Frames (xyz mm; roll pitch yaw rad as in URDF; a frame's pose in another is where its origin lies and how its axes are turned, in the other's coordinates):
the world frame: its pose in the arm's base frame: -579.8 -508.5 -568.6 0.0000 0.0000 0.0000
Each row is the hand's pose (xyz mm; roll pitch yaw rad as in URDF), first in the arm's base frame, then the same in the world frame.
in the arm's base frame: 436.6 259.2 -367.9 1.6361 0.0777 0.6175
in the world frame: 1016.4 767.7 200.7 1.6361 0.0777 0.6175
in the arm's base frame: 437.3 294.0 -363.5 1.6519 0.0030 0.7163
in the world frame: 1017.1 802.5 205.1 1.6519 0.0030 0.7163
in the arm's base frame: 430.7 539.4 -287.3 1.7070 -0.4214 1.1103
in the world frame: 1010.5 1047.9 281.3 1.7070 -0.4214 1.1103
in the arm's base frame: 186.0 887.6 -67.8 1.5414 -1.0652 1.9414
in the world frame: 765.8 1396.1 500.8 1.5414 -1.0652 1.9414
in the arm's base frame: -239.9 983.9 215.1 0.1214 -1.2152 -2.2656
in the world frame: 339.9 1492.4 783.7 0.1214 -1.2152 -2.2656
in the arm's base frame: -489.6 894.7 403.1 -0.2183 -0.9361 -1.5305
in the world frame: 90.2 1403.2 971.7 -0.2183 -0.9361 -1.5305
